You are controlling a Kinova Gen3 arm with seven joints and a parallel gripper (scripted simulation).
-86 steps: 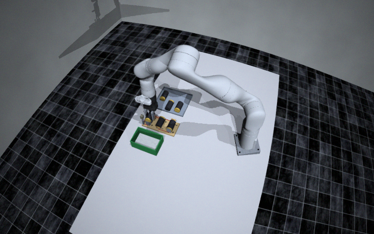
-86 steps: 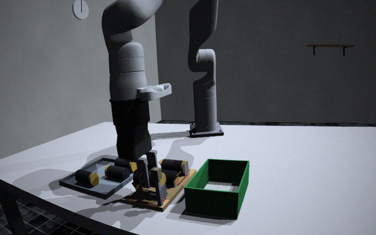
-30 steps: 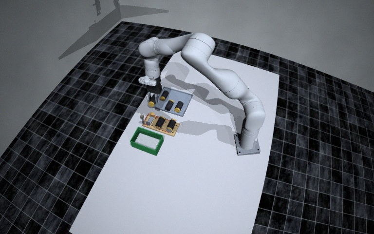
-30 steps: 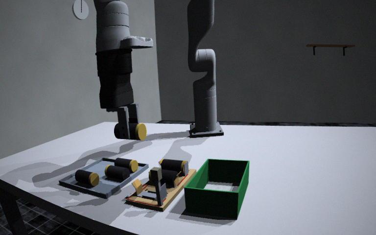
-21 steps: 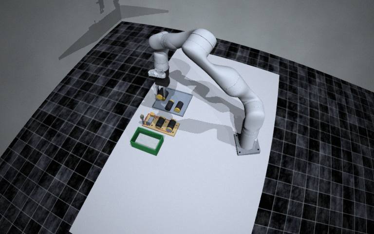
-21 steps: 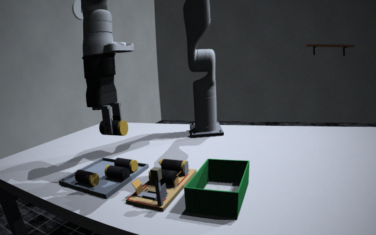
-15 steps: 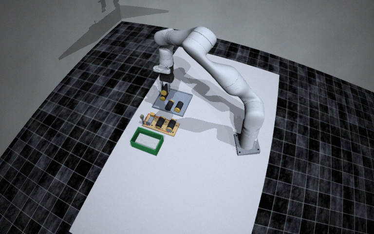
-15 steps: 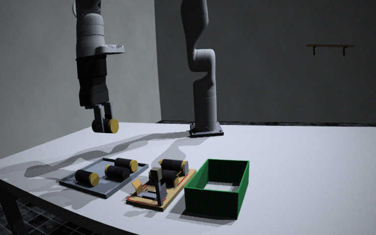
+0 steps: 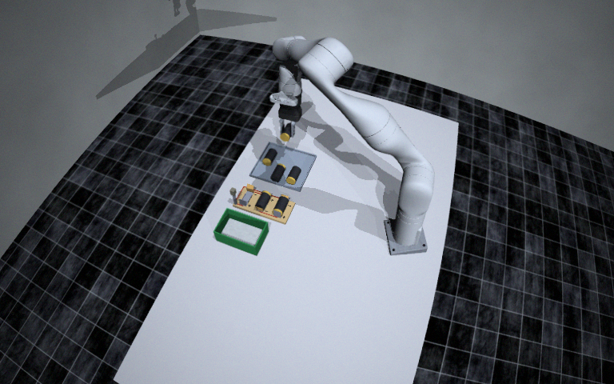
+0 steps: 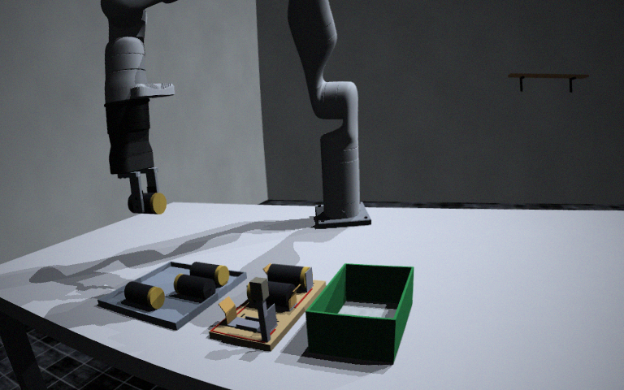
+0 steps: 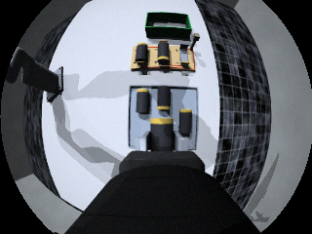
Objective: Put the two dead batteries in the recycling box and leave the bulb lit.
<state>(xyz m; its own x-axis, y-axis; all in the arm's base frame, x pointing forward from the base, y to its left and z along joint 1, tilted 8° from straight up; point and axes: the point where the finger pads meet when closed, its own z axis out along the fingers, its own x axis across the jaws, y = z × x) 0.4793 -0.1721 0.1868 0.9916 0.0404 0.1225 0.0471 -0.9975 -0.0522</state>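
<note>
Now: hand 160 mm above the grey tray and 30 mm to the right of it. The rest, counted from my hand: green recycling box (360 mm to the left, 140 mm below, 10 mm ahead).
</note>
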